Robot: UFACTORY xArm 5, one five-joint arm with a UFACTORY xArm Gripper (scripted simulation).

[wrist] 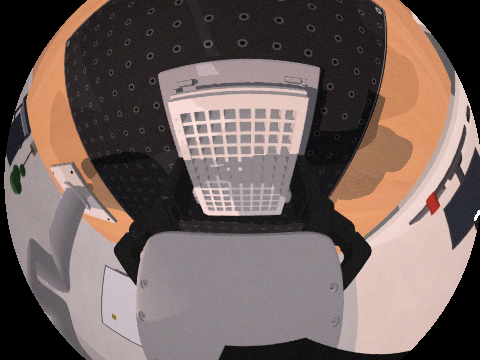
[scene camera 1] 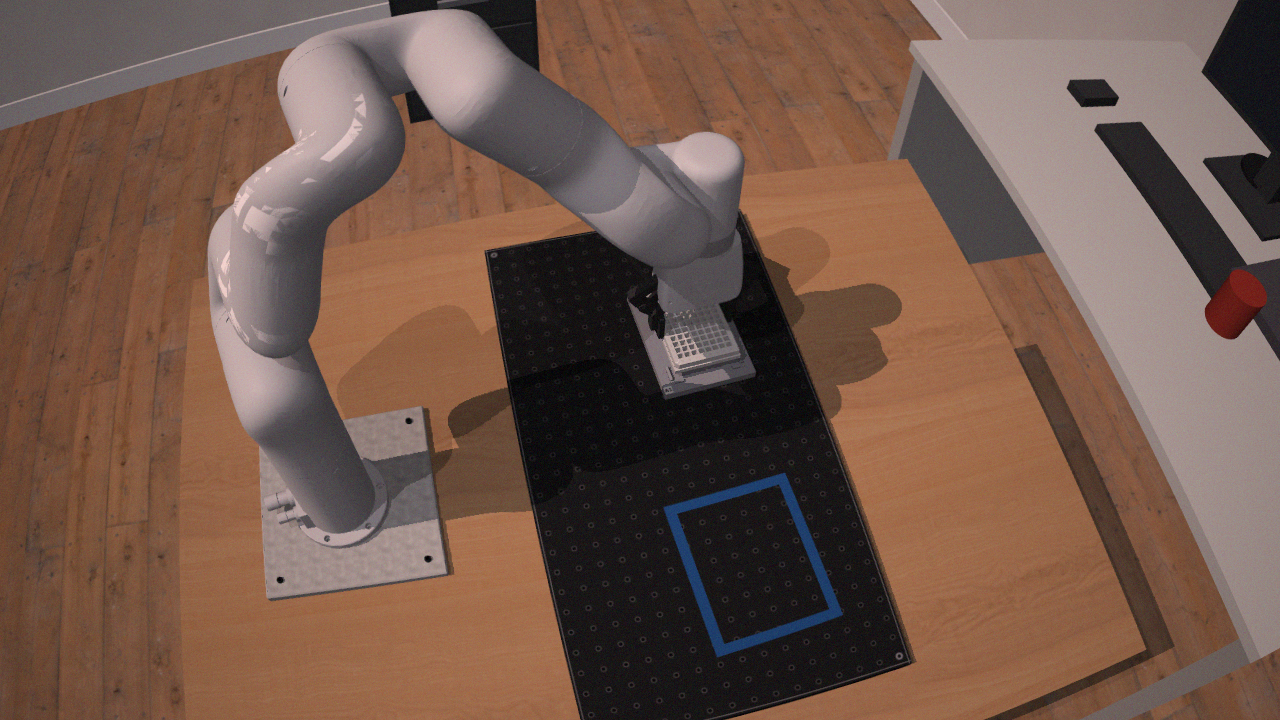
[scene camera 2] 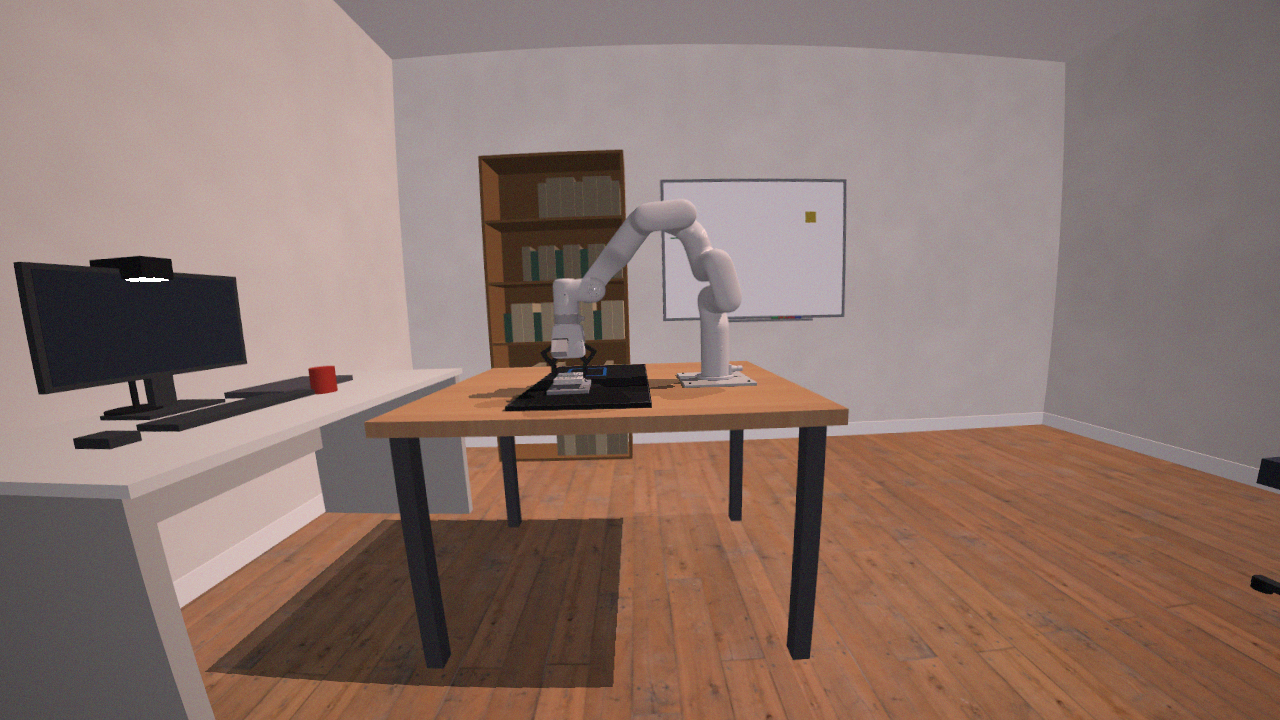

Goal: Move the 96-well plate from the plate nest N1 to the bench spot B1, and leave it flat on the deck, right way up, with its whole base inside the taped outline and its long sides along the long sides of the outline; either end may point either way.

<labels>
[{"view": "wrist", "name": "my gripper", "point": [240, 168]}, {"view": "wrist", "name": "white 96-well plate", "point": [240, 113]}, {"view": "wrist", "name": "grey plate nest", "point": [231, 72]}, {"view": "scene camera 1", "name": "white 96-well plate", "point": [694, 348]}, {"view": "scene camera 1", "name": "grey plate nest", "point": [719, 374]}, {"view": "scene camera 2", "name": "my gripper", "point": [570, 377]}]
</labels>
